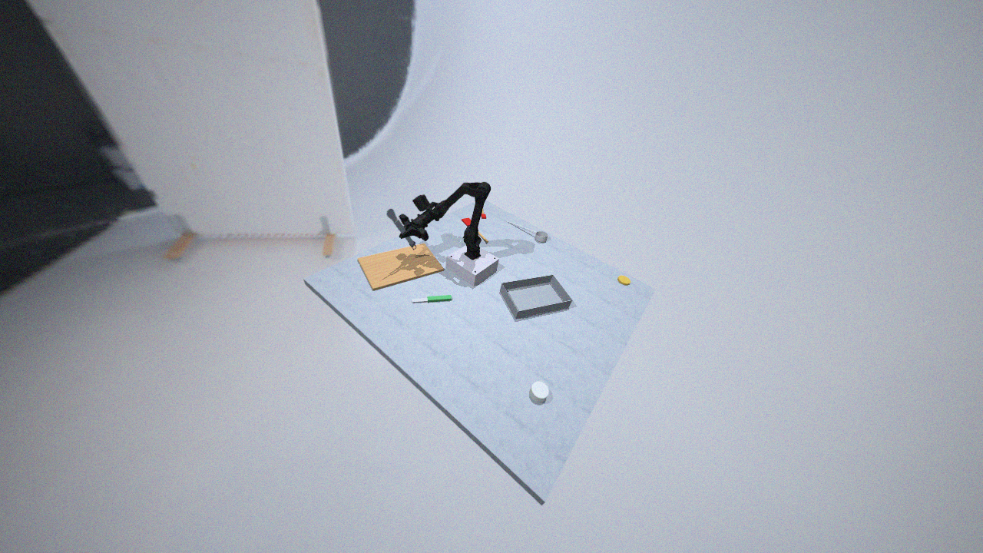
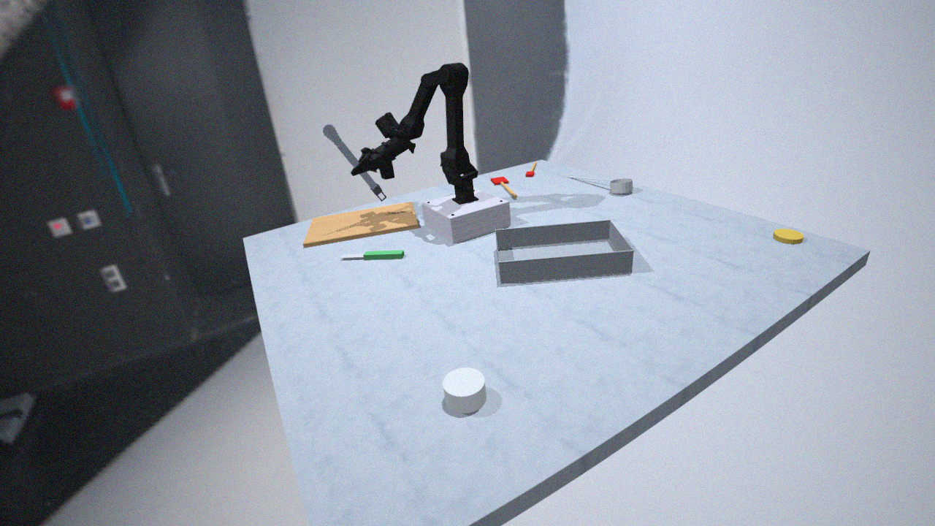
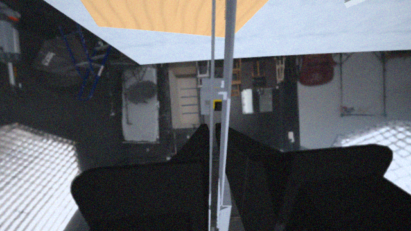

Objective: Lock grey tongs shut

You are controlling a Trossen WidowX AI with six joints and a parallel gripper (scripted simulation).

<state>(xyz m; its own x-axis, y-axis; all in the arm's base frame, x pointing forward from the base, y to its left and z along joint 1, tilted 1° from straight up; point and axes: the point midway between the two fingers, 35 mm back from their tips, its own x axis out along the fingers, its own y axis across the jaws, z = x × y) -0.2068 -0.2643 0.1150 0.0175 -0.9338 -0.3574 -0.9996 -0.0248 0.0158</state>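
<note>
My gripper tip is now 17 cm above the wooden board. Also, from my gripper tip: white cylinder (91 cm ahead, 1 cm to the right, 16 cm below); red hammer (5 cm behind, 56 cm to the left, 17 cm below); grey roasting tin (59 cm ahead, 38 cm to the left, 15 cm below).
</note>
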